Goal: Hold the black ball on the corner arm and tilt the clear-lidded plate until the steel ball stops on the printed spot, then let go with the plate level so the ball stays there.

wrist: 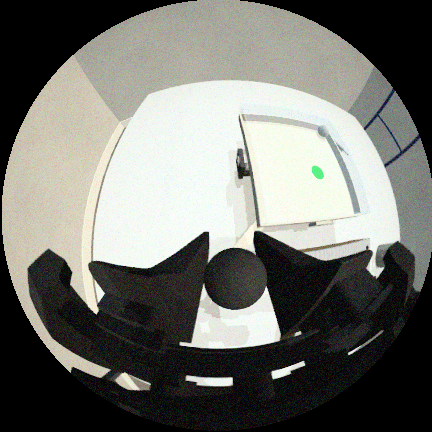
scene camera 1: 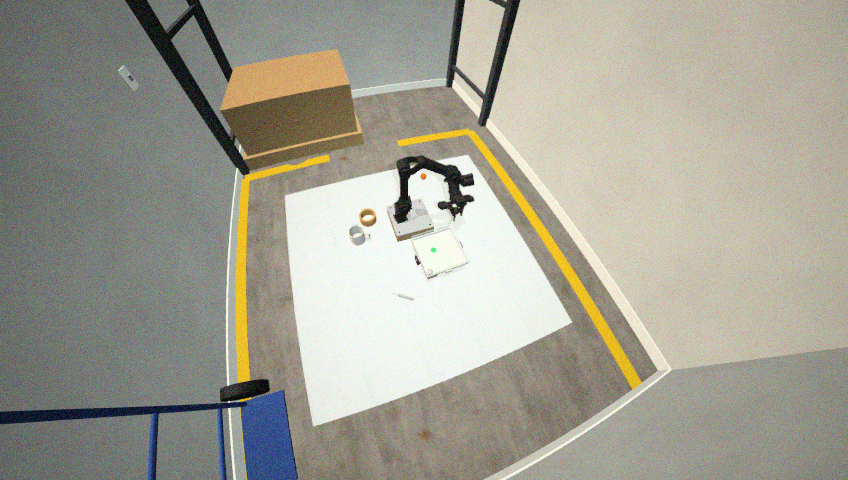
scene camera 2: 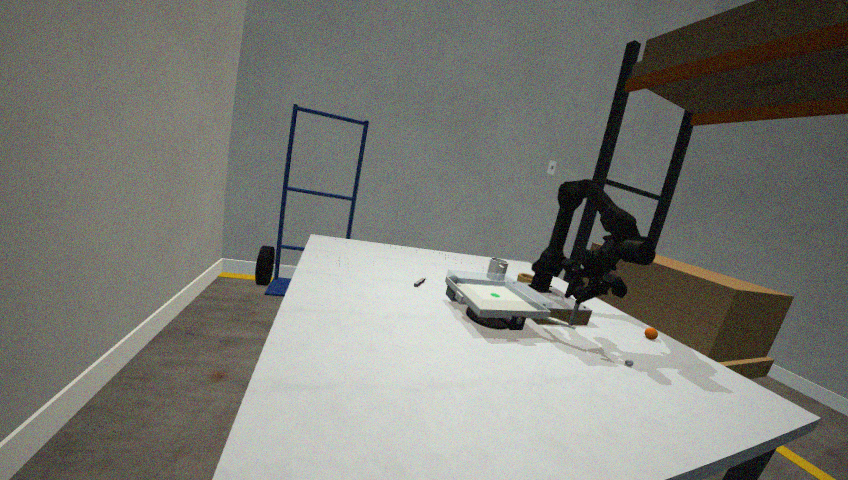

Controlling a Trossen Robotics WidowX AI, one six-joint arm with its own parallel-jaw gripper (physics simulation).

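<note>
My gripper (scene camera 1: 455,211) (wrist: 231,235) is shut on the black ball (wrist: 235,278), beside the robot's base. The ball is hidden among the dark fingers in scene view 1. The pale corner arm (scene camera 2: 558,321) (wrist: 246,237) runs from the plate's near corner to the ball. The square clear-lidded plate (scene camera 1: 451,252) (scene camera 2: 517,313) (wrist: 285,190) rests on a dark round support; its exact tilt is hard to tell. The steel ball (scene camera 1: 429,271) (wrist: 323,131) lies in a far corner of the plate, apart from the green printed spot (scene camera 1: 433,249) (scene camera 2: 495,295) (wrist: 317,172).
A grey mug (scene camera 1: 356,235) (scene camera 2: 497,269) and a wooden ring (scene camera 1: 368,223) stand on the other side of the robot base (scene camera 1: 409,228). An orange ball (scene camera 1: 423,176) (scene camera 2: 651,333) lies behind the arm. A pen (scene camera 1: 405,296) (scene camera 2: 419,281) lies beyond the plate. A small grey piece (scene camera 2: 629,362) lies nearby.
</note>
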